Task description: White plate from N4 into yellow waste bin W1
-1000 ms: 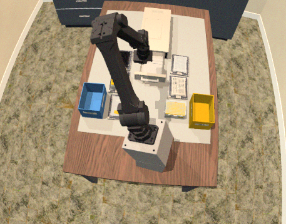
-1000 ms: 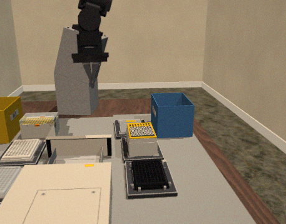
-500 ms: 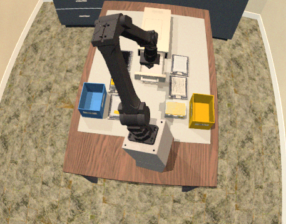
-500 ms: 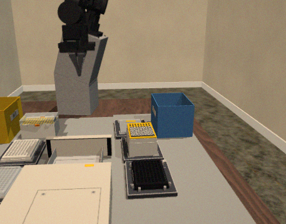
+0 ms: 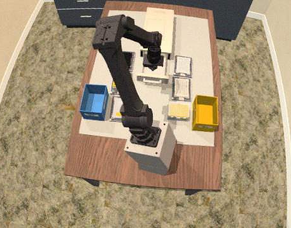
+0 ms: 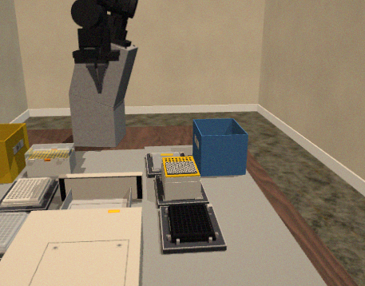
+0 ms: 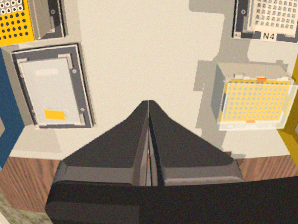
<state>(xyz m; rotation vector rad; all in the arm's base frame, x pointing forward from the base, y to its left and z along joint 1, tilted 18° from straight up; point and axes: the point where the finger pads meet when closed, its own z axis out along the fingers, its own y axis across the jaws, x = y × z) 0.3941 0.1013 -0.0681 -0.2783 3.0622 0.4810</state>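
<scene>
Right now my hand is 240 mm above the white plate, 180 mm to the left of it and 80 mm short of it. From my hand the other things lie so: drawer: 220 mm below, 200 mm ahead, 30 mm to the left; yellow-topped tip box: 200 mm below, 190 mm to the left; dark nest: 250 mm below, 170 mm to the right, 80 mm ahead.
</scene>
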